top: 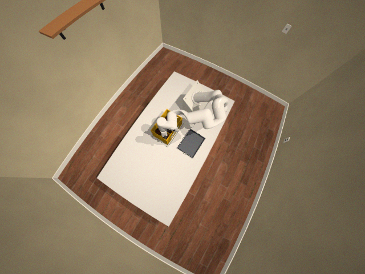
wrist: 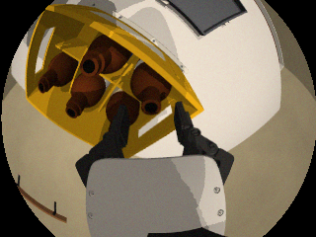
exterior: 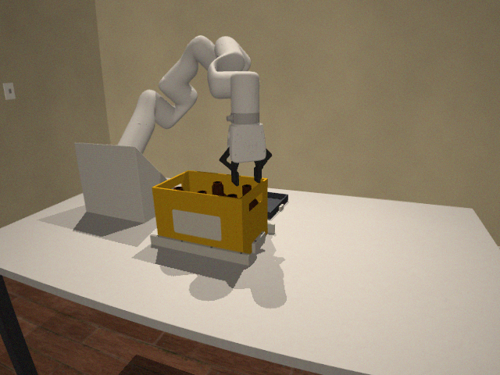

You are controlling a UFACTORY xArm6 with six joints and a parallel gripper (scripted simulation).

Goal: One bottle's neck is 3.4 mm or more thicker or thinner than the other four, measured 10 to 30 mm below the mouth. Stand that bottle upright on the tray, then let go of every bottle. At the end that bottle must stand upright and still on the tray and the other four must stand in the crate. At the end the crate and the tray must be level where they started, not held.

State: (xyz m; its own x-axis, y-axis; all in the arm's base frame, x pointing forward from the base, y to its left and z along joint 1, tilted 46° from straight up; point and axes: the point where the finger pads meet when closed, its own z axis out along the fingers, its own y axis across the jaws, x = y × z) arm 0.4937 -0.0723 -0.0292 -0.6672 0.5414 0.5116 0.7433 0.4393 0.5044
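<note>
Now: the glass bottle 10 cm below my hand, 9 cm to the right of it and 1 cm behind it. Round my hand: yellow crate: 10 cm below, 9 cm behind, 4 cm to the right; then dark grey tray: 25 cm to the left, 17 cm below, 9 cm behind.
</note>
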